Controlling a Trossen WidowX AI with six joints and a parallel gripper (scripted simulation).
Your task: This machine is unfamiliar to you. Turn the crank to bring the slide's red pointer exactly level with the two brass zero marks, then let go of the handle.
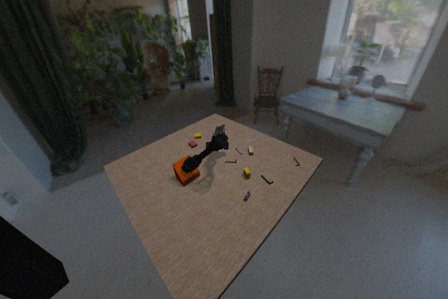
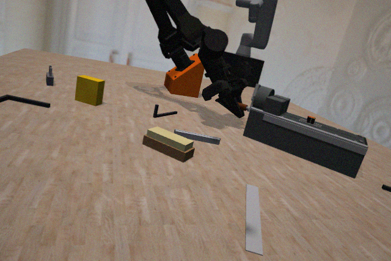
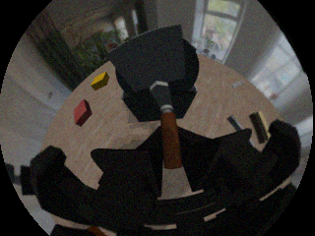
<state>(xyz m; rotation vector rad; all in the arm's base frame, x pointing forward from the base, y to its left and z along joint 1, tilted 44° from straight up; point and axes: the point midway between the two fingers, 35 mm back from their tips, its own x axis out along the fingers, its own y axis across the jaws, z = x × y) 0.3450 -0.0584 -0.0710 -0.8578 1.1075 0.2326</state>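
The brown crank handle lies 2 cm behind my gripper tip, 1 cm to the right of it and 3 cm above it. Round my gripper tip: red pointer (13 cm ahead, 9 cm to the left, 5 cm above); then red block (7 cm behind, 25 cm to the left, 2 cm below); then grey bar (8 cm ahead, 16 cm to the right, 3 cm below).
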